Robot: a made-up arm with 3 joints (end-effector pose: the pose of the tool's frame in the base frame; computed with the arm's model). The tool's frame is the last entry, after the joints.
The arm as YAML. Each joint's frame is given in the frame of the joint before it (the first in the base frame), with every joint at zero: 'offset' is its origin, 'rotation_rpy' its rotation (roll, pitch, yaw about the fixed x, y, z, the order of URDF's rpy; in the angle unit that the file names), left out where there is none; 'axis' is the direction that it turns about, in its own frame. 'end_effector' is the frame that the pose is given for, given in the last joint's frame.
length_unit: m
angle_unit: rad
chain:
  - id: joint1
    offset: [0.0, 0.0, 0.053]
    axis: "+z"
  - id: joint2
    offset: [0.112, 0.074, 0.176]
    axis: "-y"
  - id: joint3
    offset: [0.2, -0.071, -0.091]
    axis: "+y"
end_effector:
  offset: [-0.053, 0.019, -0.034]
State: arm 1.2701 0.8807 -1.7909
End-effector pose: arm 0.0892 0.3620 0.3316 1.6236 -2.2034 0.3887
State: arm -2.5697 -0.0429 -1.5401
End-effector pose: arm -0.2722 -0.2014 0.0741 -1.8188 -0.5347 -1.9578
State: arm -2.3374 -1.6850 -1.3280
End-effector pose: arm 0.0594 0.0299 0.0273 0.4162 0.1770 -2.3070
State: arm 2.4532 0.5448 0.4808
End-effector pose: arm -0.2298 0.1606 0.2175 0.0785 -0.0281 2.4521
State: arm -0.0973 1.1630 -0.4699
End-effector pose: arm 0.3127 -0.0084 0.3257 -0.0794 -1.6315 -0.0746
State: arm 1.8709 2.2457 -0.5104
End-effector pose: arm -0.0565 0.1081 0.4536 2.3168 -1.7082 0.4522
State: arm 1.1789 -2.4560 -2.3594
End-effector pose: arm -0.0801 -0.1362 0.1441 -0.0569 0.0851 1.1779
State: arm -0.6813 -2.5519 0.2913
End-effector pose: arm -0.0360 0.0575 0.2415 0.9545 2.6927 -0.1435
